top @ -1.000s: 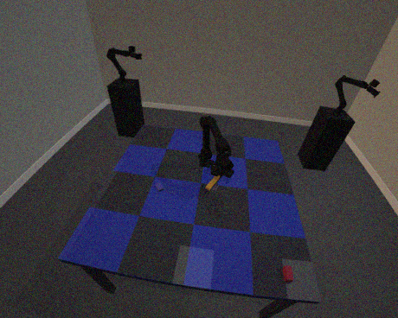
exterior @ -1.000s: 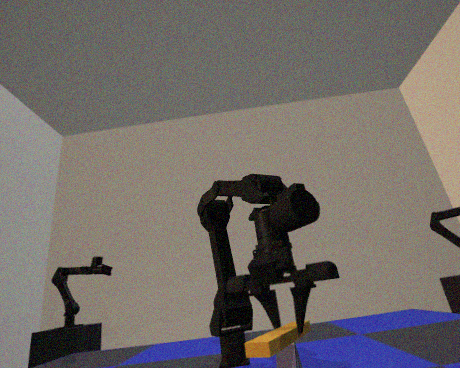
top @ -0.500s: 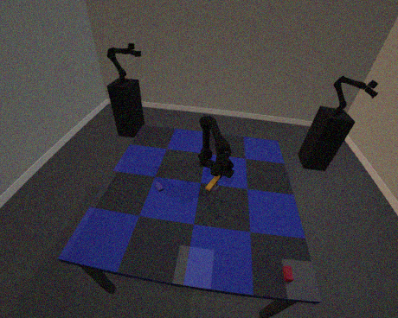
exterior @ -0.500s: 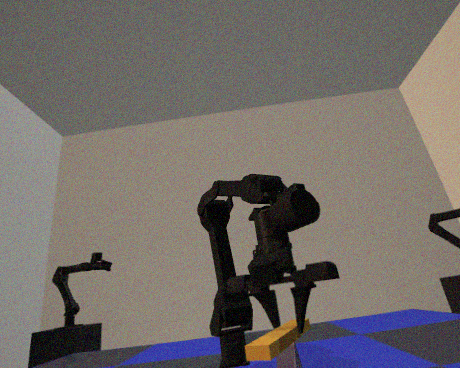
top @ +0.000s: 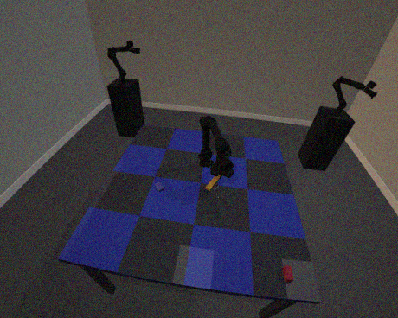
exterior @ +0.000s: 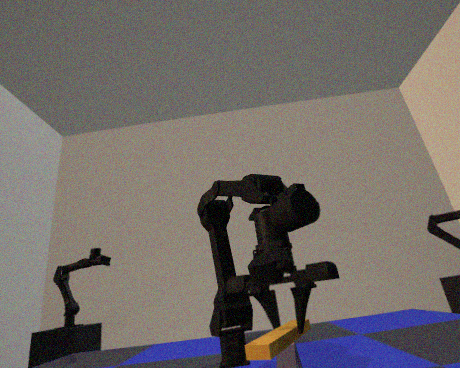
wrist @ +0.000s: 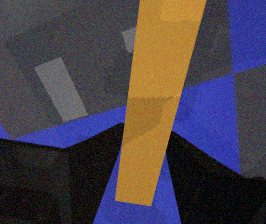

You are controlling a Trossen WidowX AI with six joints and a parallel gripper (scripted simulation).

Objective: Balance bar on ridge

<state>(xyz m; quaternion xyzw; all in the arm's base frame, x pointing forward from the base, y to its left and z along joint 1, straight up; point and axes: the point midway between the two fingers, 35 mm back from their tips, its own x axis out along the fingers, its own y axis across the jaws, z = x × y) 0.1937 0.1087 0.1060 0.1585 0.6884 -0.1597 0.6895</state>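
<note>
Now: gripper tip 30 mm short of the orange bar and 10 mm to the left of it. From my gripper tip the other things lie so: purple block: 380 mm to the right, 100 mm ahead, 60 mm below; red block: 550 mm ahead, 390 mm to the left, 60 mm below.
</note>
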